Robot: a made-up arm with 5 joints.
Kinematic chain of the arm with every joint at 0, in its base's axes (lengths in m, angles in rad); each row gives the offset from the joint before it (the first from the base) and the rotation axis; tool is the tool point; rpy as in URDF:
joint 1: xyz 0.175 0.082 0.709 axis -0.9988 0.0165 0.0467
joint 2: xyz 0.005 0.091 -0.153 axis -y
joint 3: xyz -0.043 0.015 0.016 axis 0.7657 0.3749 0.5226
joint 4: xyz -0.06 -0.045 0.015 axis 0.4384 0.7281 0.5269
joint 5: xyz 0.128 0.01 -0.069 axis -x
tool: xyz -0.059 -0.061 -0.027 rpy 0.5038 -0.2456 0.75
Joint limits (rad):
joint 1: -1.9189..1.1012
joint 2: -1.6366..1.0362
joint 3: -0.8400..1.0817
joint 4: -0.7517..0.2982
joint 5: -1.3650..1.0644
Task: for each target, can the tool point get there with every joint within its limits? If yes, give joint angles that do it. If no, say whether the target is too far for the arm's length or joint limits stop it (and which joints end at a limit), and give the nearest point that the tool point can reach.
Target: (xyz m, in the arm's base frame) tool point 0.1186 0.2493 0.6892
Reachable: yes | joints -1.5059 0.7676 -0.3261 -0.4072 0.6901
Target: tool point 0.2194 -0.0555 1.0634
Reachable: no: joint limits stop it (at a limit: joint 1, joint 2, joint 3, joint 4, joint 5) | nearest point 0.1399 0.0437 0.8705 | short by 0.231 m
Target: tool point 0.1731 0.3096 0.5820
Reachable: yes | joints -0.8789 -0.1244 0.6225 -0.4871 -0.5387
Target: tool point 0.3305 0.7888 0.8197
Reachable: no: too far | nearest point 0.2039 0.4136 0.7629 | short by 0.400 m
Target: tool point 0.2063 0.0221 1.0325
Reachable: no: joint limits stop it (at a limit: joint 1, joint 2, joint 3, joint 5) | nearest point 0.1306 0.0585 0.8797 | short by 0.174 m
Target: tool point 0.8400 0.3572 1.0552
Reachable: no: too far | nearest point 0.2978 0.2475 0.8797 | short by 0.580 m
